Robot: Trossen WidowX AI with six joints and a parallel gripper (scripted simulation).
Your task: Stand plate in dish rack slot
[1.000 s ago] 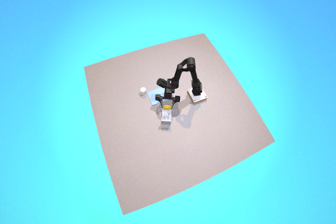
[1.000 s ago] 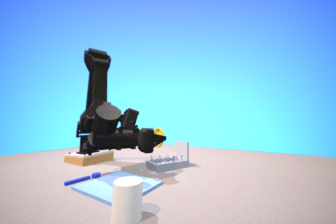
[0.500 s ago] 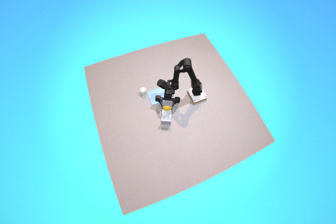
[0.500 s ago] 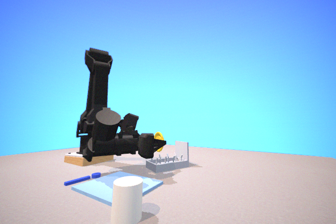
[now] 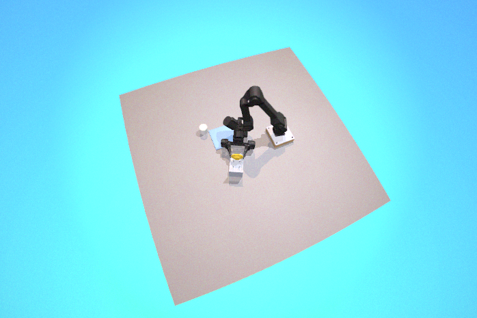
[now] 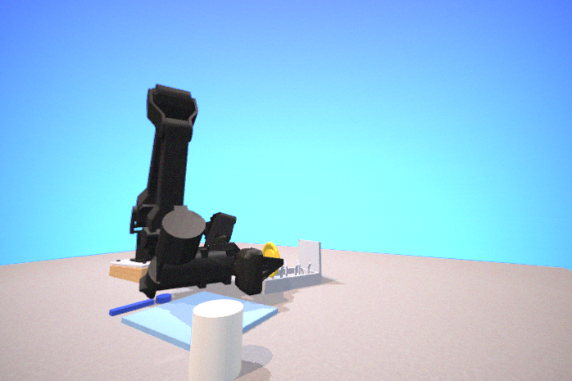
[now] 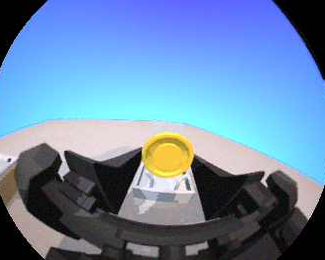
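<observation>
The yellow plate is 10 mm to the right of my gripper tip. From my gripper tip the other things lie so: white cup: 150 mm ahead, 220 mm to the right, 20 mm below; then blue spoon: 70 mm behind, 200 mm to the right, 50 mm below; then grey dish rack: 10 mm ahead, 20 mm to the left, 30 mm below.
</observation>
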